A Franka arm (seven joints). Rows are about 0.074 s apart.
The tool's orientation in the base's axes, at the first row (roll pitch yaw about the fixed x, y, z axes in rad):
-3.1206 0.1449 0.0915
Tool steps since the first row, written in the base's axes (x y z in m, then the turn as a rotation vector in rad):
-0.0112 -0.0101 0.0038 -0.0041 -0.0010 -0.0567
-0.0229 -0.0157 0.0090 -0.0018 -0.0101 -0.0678
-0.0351 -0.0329 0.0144 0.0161 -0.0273 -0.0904
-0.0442 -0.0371 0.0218 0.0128 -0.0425 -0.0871
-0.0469 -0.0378 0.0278 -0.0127 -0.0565 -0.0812
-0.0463 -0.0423 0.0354 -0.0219 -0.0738 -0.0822
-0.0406 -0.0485 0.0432 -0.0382 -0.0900 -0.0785
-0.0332 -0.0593 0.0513 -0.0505 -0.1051 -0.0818
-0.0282 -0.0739 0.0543 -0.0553 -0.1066 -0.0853
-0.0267 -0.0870 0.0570 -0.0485 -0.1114 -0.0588
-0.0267 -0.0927 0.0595 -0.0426 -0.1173 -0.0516
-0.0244 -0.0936 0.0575 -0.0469 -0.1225 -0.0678
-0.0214 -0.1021 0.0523 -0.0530 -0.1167 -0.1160
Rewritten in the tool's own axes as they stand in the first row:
-0.0125 0.0090 -0.0022 0.0041 0.0018 0.0567
-0.0253 0.0134 -0.0057 0.0071 0.0113 0.0673
-0.0396 0.0294 -0.0094 0.0264 0.0305 0.0869
-0.0501 0.0326 -0.0154 0.0213 0.0453 0.0840
-0.0536 0.0329 -0.0210 -0.0059 0.0568 0.0817
-0.0546 0.0373 -0.0286 -0.0164 0.0733 0.0839
-0.0506 0.0438 -0.0372 -0.0344 0.0879 0.0825
-0.0455 0.0551 -0.0464 -0.0475 0.1019 0.0875
-0.0423 0.0700 -0.0502 -0.0518 0.1030 0.0916
-0.0424 0.0831 -0.0532 -0.0494 0.1079 0.0644
-0.0433 0.0887 -0.0557 -0.0451 0.1141 0.0563
-0.0408 0.0899 -0.0541 -0.0475 0.1193 0.0730
-0.0379 0.0987 -0.0494 -0.0460 0.1139 0.1216

